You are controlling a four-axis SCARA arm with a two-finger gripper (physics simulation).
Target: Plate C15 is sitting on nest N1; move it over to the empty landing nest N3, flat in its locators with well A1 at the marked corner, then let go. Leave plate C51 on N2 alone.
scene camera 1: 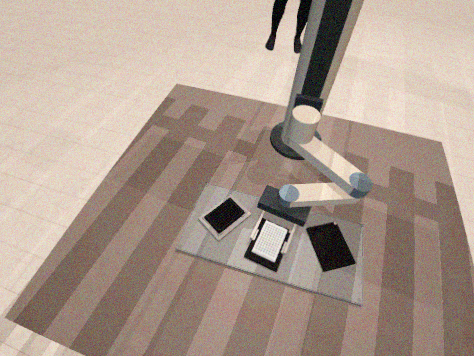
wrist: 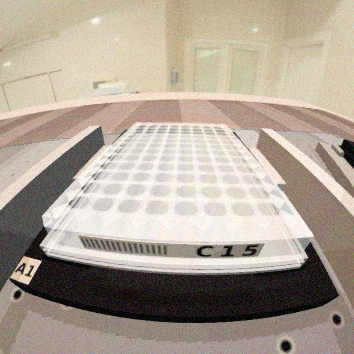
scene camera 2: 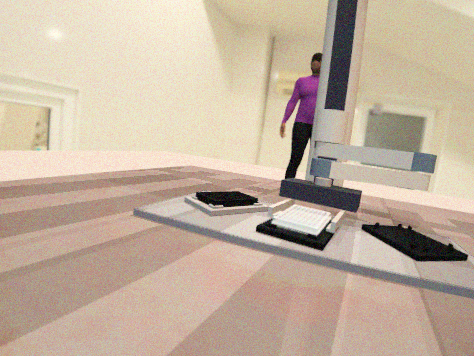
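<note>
White plate C15 (scene camera 1: 270,241) (scene camera 2: 302,220) (wrist: 175,200) lies about level on the black middle nest (scene camera 1: 275,267) (scene camera 2: 290,239) (wrist: 180,297). Its label faces the wrist camera, and the nest's A1 mark is at the near left corner there. Whether it is fully down in the locators is unclear. My gripper (scene camera 1: 270,240) (scene camera 2: 304,218) (wrist: 179,137) is open, its fingers astride the plate's long sides with gaps. A black plate (scene camera 1: 225,216) (scene camera 2: 226,198) lies on the light nest (scene camera 1: 220,236) (scene camera 2: 225,210) at the left. The black nest (scene camera 1: 331,246) (scene camera 2: 415,242) at the right is empty. Nest numbers are unreadable.
The nests stand on a grey board (scene camera 1: 320,287) (scene camera 2: 200,230) on a striped surface. The arm's column (scene camera 1: 327,55) (scene camera 2: 341,120) rises behind it, with the forearm (scene camera 1: 322,195) (scene camera 2: 370,174) over the board's rear side. A person (scene camera 2: 302,110) stands behind the column.
</note>
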